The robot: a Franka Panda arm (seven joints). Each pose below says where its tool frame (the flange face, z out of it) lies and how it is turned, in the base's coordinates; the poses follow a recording.
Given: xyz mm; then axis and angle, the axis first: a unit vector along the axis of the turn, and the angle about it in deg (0 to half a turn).
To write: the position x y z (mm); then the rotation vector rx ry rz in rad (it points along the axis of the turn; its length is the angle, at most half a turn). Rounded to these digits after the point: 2 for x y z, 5 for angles.
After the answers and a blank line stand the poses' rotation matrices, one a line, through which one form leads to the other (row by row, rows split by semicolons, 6 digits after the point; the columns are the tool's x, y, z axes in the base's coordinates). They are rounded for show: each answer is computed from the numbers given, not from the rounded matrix.
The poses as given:
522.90 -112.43 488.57 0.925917 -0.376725 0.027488 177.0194
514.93 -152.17 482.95 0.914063 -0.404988 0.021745 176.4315
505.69 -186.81 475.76 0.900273 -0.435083 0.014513 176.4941
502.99 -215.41 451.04 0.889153 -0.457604 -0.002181 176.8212
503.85 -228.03 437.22 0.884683 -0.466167 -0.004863 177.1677
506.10 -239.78 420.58 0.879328 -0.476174 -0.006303 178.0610
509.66 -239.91 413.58 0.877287 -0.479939 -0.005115 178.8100
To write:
522.90 -112.43 488.57 2.86069 -1.16392 0.08493
514.93 -152.17 482.95 2.81468 -1.24708 0.06696
505.69 -186.81 475.76 2.77320 -1.34023 0.04471
502.99 -215.41 451.04 2.74403 -1.41222 -0.00673
503.85 -228.03 437.22 2.73558 -1.44146 -0.01504
506.10 -239.78 420.58 2.73273 -1.47983 -0.01959
509.66 -239.91 413.58 2.73786 -1.49780 -0.01596

0.714838 -0.698590 0.031280; -0.695731 -0.714996 -0.068843; 0.070458 0.027449 -0.997137
0.671342 -0.741005 0.014507; -0.738298 -0.670348 -0.074489; 0.064921 0.039297 -0.997116
0.621339 -0.783542 -0.000499; -0.781767 -0.619888 -0.067670; 0.052713 0.042436 -0.997708
0.581510 -0.813014 -0.029251; -0.813255 -0.579980 -0.047311; 0.021500 0.051300 -0.998452
0.565595 -0.824077 -0.031634; -0.824557 -0.564420 -0.039184; 0.014435 0.048246 -0.998731
0.546567 -0.836974 -0.027193; -0.837401 -0.546073 -0.023752; 0.005030 0.035753 -0.999348
0.539315 -0.841891 -0.018941; -0.842104 -0.539151 -0.013310; 0.000994 0.023129 -0.999732

